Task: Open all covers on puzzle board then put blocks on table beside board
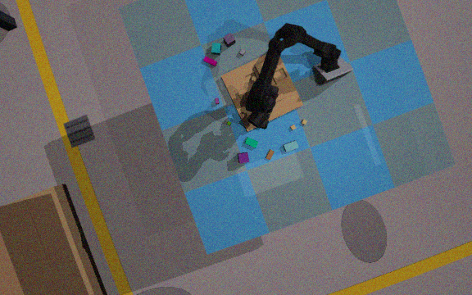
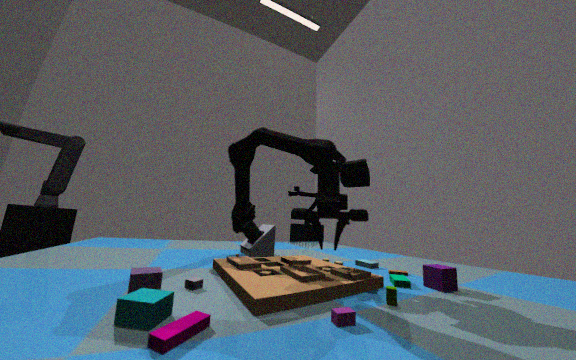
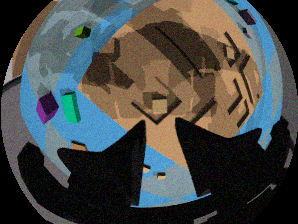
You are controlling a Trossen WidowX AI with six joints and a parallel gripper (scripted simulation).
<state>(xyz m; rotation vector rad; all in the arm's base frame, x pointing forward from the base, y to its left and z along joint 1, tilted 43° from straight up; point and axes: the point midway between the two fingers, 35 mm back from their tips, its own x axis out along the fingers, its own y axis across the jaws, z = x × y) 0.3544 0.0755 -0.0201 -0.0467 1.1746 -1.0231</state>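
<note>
The grey block is 10 mm behind my gripper tip, 300 mm to the right of it and 60 mm below it. Also, from my gripper tip: lime block (170 mm ahead, 50 mm below); then green block (110 mm ahead, 120 mm to the left, 60 mm below); then wooden bar (50 mm ahead, 210 mm to the left, 60 mm below).
</note>
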